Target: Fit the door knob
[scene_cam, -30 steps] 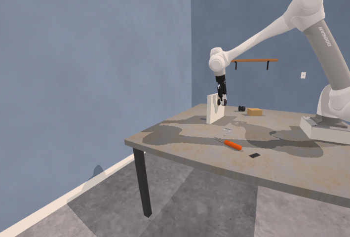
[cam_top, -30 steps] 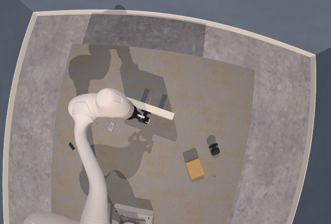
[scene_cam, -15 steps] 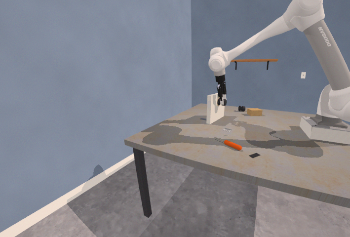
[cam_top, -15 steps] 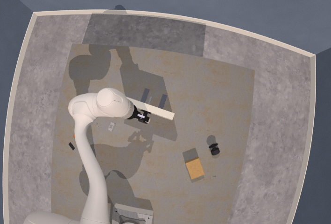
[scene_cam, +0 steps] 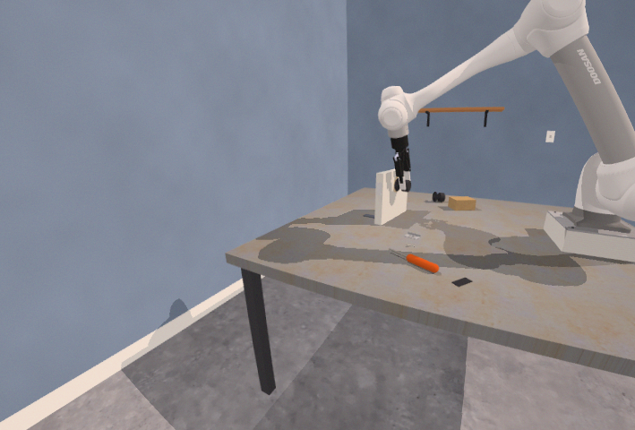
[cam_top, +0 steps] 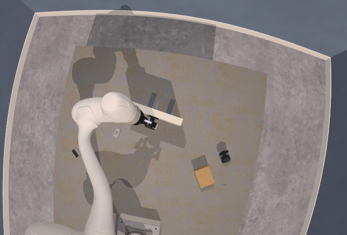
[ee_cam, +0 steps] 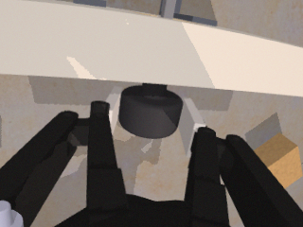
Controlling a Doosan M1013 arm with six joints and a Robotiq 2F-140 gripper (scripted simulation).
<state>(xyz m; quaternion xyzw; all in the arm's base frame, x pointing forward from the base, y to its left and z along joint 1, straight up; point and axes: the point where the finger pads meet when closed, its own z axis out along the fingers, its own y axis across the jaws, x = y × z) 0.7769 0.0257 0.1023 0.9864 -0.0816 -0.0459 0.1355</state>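
Right now the latch socket is 60 mm ahead of my hand, 20 mm to the right of it and 20 mm below it. From my hand the other things lie so: tan block (260 mm behind, 370 mm to the right, 160 mm below); orange screwdriver (130 mm behind, 440 mm to the left, 180 mm below); pale wood door panel (60 mm ahead, 20 mm to the right, 50 mm below).
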